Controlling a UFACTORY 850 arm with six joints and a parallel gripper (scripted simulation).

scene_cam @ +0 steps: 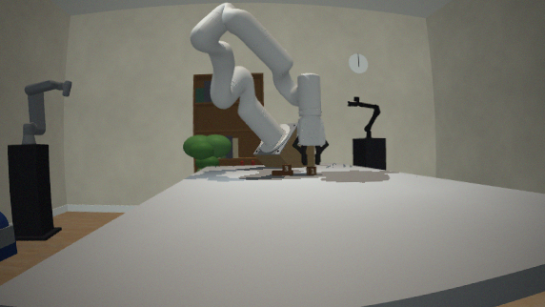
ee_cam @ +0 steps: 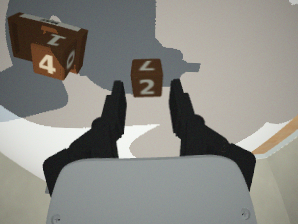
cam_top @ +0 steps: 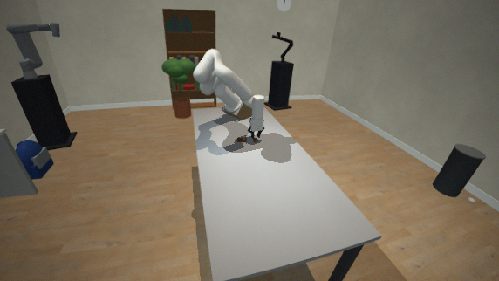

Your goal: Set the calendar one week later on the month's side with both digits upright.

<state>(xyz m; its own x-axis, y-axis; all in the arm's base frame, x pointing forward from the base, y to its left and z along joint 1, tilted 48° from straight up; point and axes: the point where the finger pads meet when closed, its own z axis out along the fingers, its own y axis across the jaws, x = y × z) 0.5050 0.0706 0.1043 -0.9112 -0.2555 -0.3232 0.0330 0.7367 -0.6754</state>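
My gripper is now 4 cm above the brown cube. Also, from my hand: tray: 5 cm behind, 9 cm to the right, 5 cm below.
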